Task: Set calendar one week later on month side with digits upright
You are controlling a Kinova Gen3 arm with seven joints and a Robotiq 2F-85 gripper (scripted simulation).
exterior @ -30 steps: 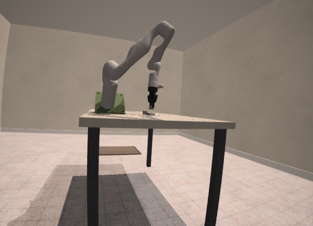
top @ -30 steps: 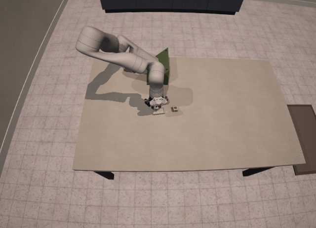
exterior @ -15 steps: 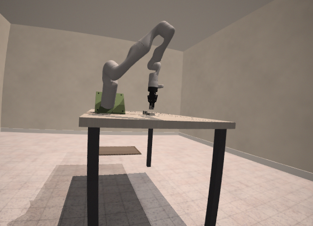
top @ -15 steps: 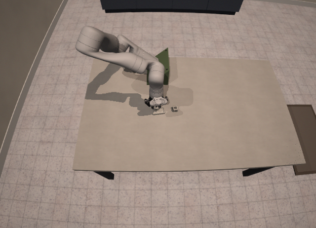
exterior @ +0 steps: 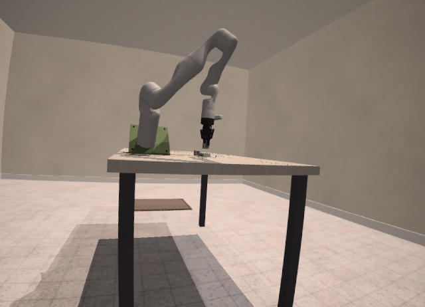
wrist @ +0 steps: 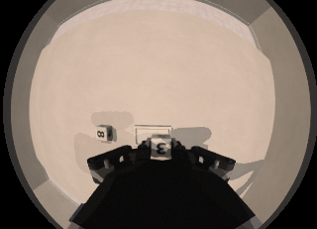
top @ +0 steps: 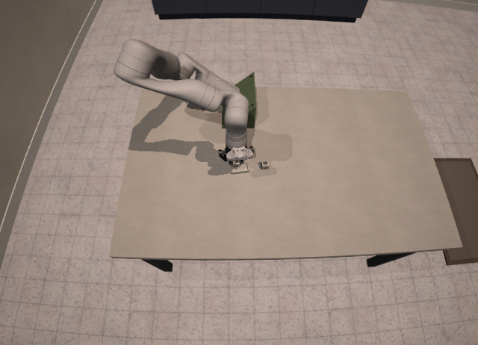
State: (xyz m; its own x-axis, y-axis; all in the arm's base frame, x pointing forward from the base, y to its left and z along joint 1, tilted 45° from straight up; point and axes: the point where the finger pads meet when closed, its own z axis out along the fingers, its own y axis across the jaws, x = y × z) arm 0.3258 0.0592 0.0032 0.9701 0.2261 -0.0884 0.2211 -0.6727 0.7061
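My hand is 70 mm above the white tray, 20 mm to the right of it and 10 mm past it.
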